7 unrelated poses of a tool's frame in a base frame.
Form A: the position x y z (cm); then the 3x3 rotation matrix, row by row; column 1 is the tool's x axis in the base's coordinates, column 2 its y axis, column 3 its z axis. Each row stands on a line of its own.
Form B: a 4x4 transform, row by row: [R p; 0 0 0 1], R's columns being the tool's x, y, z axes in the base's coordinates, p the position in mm. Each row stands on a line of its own. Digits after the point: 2 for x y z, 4 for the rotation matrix.
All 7 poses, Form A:
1:
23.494 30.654 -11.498
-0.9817 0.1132 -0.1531
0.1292 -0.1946 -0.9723
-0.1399 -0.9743 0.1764
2:
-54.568 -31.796 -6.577
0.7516 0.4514 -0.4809
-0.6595 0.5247 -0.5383
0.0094 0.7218 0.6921
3:
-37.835 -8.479 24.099
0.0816 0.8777 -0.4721
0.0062 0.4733 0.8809
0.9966 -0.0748 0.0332
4:
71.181 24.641 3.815
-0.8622 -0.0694 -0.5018
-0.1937 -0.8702 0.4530
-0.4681 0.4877 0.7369
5:
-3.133 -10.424 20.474
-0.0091 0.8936 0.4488
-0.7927 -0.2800 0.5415
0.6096 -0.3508 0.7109
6:
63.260 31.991 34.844
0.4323 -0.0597 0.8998
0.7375 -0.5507 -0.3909
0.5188 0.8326 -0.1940
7:
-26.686 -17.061 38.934
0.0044 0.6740 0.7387
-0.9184 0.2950 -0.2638
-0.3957 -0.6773 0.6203
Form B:
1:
-0.9817 0.1132 -0.1531 234.94
0.1292 -0.1946 -0.9723 306.54
-0.1399 -0.9743 0.1764 -114.98
0 0 0 1

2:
0.7516 0.4514 -0.4809 -545.68
-0.6595 0.5247 -0.5383 -317.96
0.0094 0.7218 0.6921 -65.77
0 0 0 1

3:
0.0816 0.8777 -0.4721 -378.35
0.0062 0.4733 0.8809 -84.79
0.9966 -0.0748 0.0332 240.99
0 0 0 1

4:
-0.8622 -0.0694 -0.5018 711.81
-0.1937 -0.8702 0.4530 246.41
-0.4681 0.4877 0.7369 38.15
0 0 0 1

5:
-0.0091 0.8936 0.4488 -31.33
-0.7927 -0.2800 0.5415 -104.24
0.6096 -0.3508 0.7109 204.74
0 0 0 1

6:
0.4323 -0.0597 0.8998 632.60
0.7375 -0.5507 -0.3909 319.91
0.5188 0.8326 -0.1940 348.44
0 0 0 1

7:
0.0044 0.6740 0.7387 -266.86
-0.9184 0.2950 -0.2638 -170.61
-0.3957 -0.6773 0.6203 389.34
0 0 0 1

